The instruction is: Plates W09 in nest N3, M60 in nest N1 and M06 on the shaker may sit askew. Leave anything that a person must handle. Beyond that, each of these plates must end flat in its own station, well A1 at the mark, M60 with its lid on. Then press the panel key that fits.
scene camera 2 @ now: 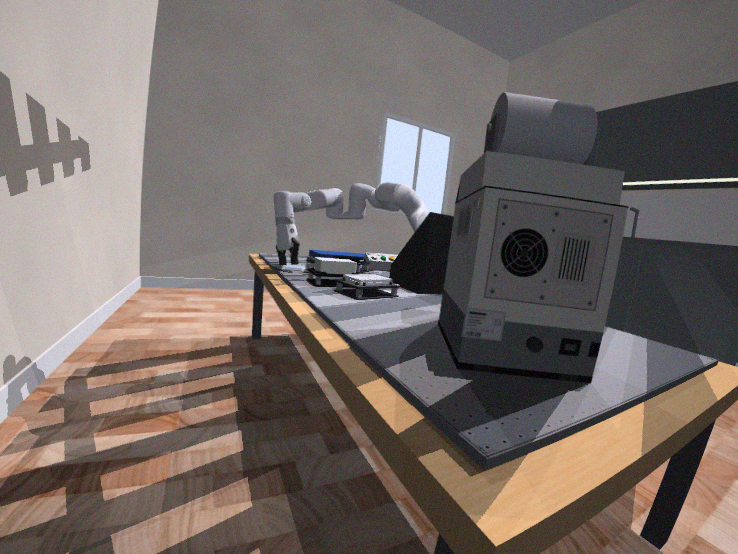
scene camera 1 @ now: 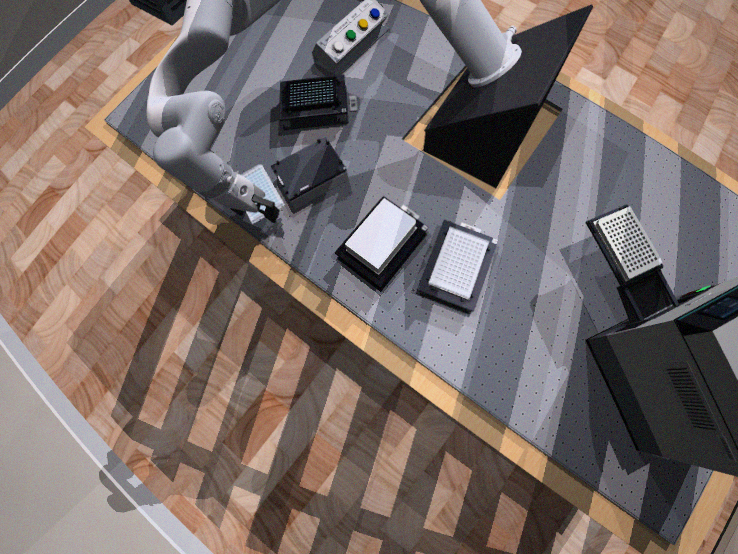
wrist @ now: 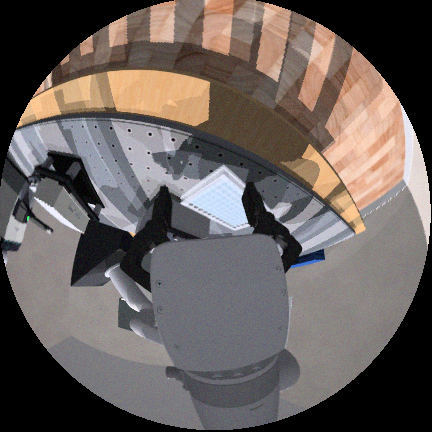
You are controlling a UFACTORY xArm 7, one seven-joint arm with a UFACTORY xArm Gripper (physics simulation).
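My gripper (scene camera 1: 269, 211) (scene camera 2: 289, 261) (wrist: 207, 191) is open, with its fingers down near the table's edge. A pale blue well plate (scene camera 1: 261, 177) (scene camera 2: 293, 269) (wrist: 223, 199) lies beside a dark box with corner pins (scene camera 1: 309, 168); in the wrist view it shows between and beyond the fingertips, partly behind the right finger. A white-topped plate (scene camera 1: 381, 232) (scene camera 2: 335, 265) sits on a black nest. A white well plate (scene camera 1: 459, 262) (scene camera 2: 367, 279) sits on another nest. A black well plate (scene camera 1: 311, 92) sits on a dark station. Plate names and A1 marks are unreadable.
The key panel (scene camera 1: 338, 59) (scene camera 2: 380, 257) has white, green, yellow and blue keys. A perforated metallic block (scene camera 1: 629, 241) stands before a large dark instrument (scene camera 1: 661, 381) (scene camera 2: 536, 274). A black angular housing (scene camera 1: 482, 125) (scene camera 2: 422, 256) stands by the arm's base.
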